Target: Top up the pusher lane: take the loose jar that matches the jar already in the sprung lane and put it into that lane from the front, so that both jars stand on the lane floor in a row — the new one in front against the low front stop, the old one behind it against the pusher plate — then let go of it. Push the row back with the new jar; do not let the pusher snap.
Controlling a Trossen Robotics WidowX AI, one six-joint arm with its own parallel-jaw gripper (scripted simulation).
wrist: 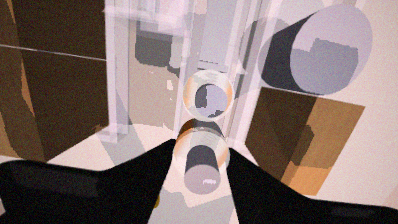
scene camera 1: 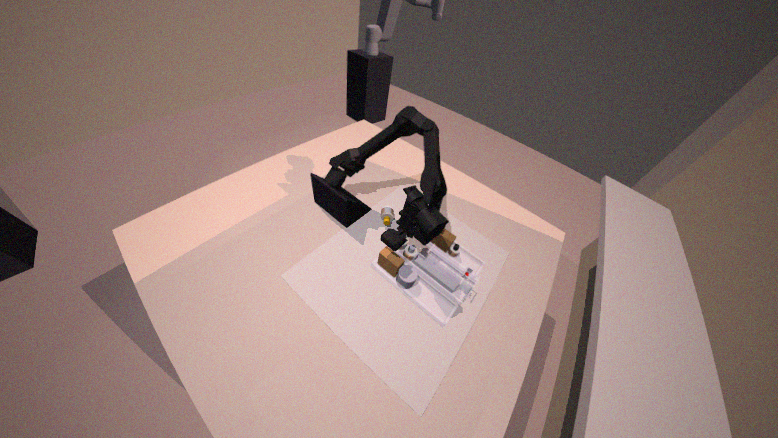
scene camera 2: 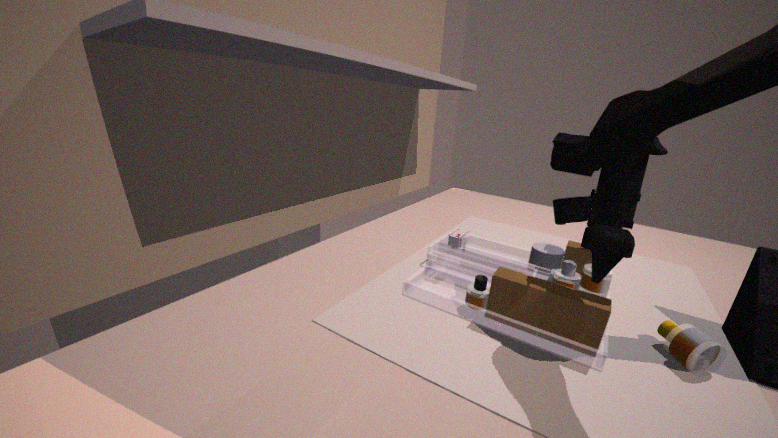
Labels:
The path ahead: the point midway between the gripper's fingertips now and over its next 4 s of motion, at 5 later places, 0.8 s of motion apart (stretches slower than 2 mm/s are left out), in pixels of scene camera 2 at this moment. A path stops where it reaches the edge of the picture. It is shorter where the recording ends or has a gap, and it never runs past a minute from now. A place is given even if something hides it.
The gripper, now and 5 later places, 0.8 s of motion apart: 596, 276; 593, 275; 591, 277; 590, 280; 590, 284; 589, 287

